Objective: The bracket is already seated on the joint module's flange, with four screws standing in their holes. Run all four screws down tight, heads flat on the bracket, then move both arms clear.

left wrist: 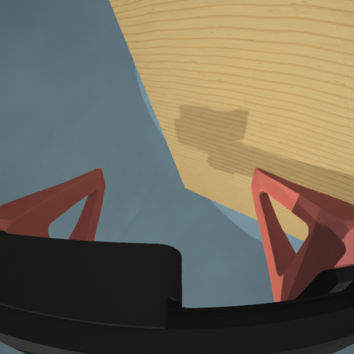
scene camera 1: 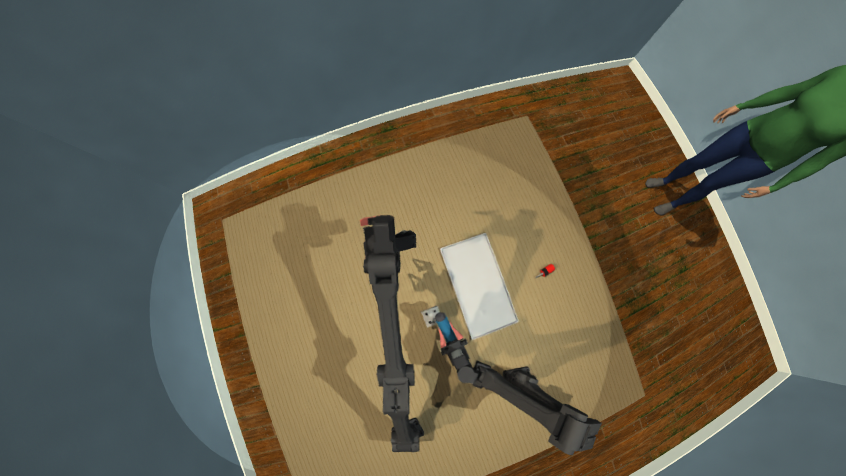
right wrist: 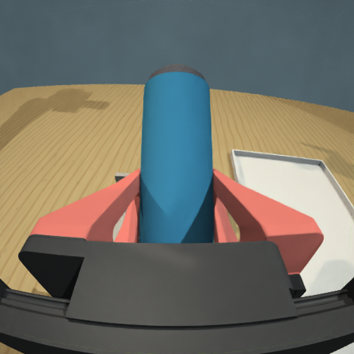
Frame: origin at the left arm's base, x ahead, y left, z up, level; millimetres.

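Seen in the pictures: left gripper, between the fingertips: (scene camera 1: 366, 232); right gripper, between the fingertips: (scene camera 1: 443, 323); right arm's base, origin of its link: (scene camera 1: 516, 377).
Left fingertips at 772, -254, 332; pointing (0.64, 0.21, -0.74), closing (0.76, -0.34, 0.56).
Observation:
Pixels of each thing's top centre, then the offset from my left fingertips to it, as dx, dy, dz. "spot": a spot on its surface instead. Level surfaces: height alone.
- blue driver, a spot on its surface: (scene camera 1: 444, 327) spot: -401, -90, -135
- shallow white tray, centre of its top: (scene camera 1: 479, 285) -339, -310, -316
- red-handled screwdriver, centre of its top: (scene camera 1: 545, 272) -428, -602, -298
- wooden table, height of its surface: dz -332
The pale bracket (scene camera 1: 429, 317) (right wrist: 120, 176) sits left of the white tray. Dark screws show on it in the scene view, but how far they stand up cannot be told; the joint module beneath cannot be made out. My right gripper (scene camera 1: 449, 333) (right wrist: 176, 177) is shut on a blue driver (scene camera 1: 444, 327) (right wrist: 177, 130), a thick handle with a dark end. The driver overlaps the bracket's right edge in the scene view and hides most of it in the right wrist view; its tip is hidden. My left gripper (left wrist: 177, 176) is open and empty, high over the table, away from the bracket.
The shallow white tray (scene camera 1: 463, 291) (right wrist: 277, 158) lies right of the bracket. A red-handled screwdriver (scene camera 1: 547, 270) lies farther right on the wooden table (scene camera 1: 354, 183) (left wrist: 280, 60) (right wrist: 60, 160). The left arm stretches up the picture left of the bracket. A person (scene camera 1: 786, 136) stands beyond the table.

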